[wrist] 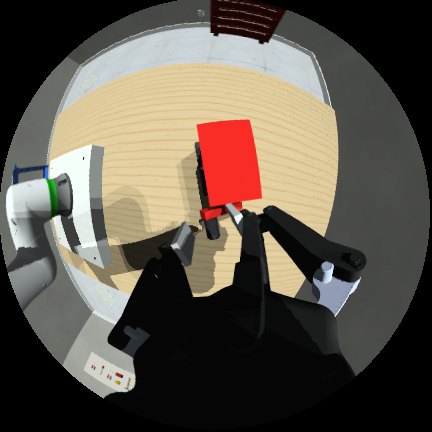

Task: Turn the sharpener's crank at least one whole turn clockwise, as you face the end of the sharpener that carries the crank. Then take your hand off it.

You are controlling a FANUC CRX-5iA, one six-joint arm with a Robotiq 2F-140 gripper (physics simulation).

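Frame: origin at the arm's base, x left, y back, z up, level; millimetres.
Seen in the pictures: gripper, fingertip midpoint: [208, 220]; arm's base at its link origin: [64, 194].
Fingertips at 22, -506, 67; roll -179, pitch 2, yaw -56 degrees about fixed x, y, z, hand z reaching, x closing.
Observation:
Offsets run from my fingertips to a thing's top centre, as dx, dy, dz. "*": to the spot under its first point. Level surfaces: height alone.
The sharpener @[* +86, -15, +10] [230, 162] shows as a big red block with a black side, standing on the wooden table near the middle of the wrist view. Its crank @[+14, -18, -1] [221, 211] is a red arm at the end nearest my gripper, with a dark handle @[* -17, -10, -6] [213, 230] pointing towards me. My gripper [208, 220] is open, with its fingertips on either side of the handle and a gap to it on the left. The right fingertip is close to the red arm; whether they touch cannot be told. Nothing is held between the fingers.
The wooden table @[dz -118] [150, 105] carries the sharpener. A white and grey base plate [75, 175] lies at the left, with the white robot arm [32, 205] by it. A blue frame [30, 167] shows behind the arm. A dark red slatted piece [245, 22] stands beyond the table's far edge.

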